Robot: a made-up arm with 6 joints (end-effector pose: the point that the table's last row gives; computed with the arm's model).
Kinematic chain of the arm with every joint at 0, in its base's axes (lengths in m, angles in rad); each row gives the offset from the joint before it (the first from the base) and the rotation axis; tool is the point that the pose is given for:
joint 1: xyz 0 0 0.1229 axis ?
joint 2: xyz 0 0.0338 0 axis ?
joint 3: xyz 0 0 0.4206 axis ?
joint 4: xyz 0 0 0.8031 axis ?
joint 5: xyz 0 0 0 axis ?
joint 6: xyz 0 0 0.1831 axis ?
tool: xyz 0 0 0
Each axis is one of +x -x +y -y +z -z.
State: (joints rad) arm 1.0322 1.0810 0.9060 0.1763 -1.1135 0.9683
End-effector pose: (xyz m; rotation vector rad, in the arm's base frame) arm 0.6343 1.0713 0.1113 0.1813 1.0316 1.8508
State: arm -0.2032 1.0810 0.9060 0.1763 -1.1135 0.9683
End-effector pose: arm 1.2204 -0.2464 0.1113 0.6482 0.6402 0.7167
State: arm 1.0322 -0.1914 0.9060 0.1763 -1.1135 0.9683
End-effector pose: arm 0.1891 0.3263 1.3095 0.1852 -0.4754 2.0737
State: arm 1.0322 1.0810 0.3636 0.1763 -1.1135 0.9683
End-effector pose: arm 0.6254 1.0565 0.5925 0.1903 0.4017 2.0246
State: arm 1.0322 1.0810 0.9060 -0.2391 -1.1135 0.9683
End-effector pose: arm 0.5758 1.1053 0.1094 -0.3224 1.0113 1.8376
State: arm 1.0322 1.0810 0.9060 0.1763 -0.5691 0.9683
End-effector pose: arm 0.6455 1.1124 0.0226 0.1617 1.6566 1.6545
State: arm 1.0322 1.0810 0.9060 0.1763 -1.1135 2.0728
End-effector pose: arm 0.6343 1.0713 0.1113 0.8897 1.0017 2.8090
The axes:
joint 1: +z
joint 2: +y
joint 3: +y
joint 4: +z
joint 5: +y
joint 6: +z

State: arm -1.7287 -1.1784 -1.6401 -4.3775 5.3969 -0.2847
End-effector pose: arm 0.0150 0.7313 -0.5728 -2.3058 0.0674 1.0160
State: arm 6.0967 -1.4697 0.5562 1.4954 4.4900 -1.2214
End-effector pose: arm -1.0394 0.0493 0.6207 1.4532 -1.1491 0.8794
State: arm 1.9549 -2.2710 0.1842 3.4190 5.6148 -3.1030
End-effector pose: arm 0.3892 -1.1360 -0.5204 1.1451 -1.2272 1.6439
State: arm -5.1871 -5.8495 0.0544 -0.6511 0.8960 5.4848
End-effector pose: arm 0.3704 0.6050 1.2616 -0.9833 0.8805 -0.4375
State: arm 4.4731 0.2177 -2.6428 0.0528 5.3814 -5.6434
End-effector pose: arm 0.1210 0.3853 -0.2519 2.8420 0.9657 -0.2020
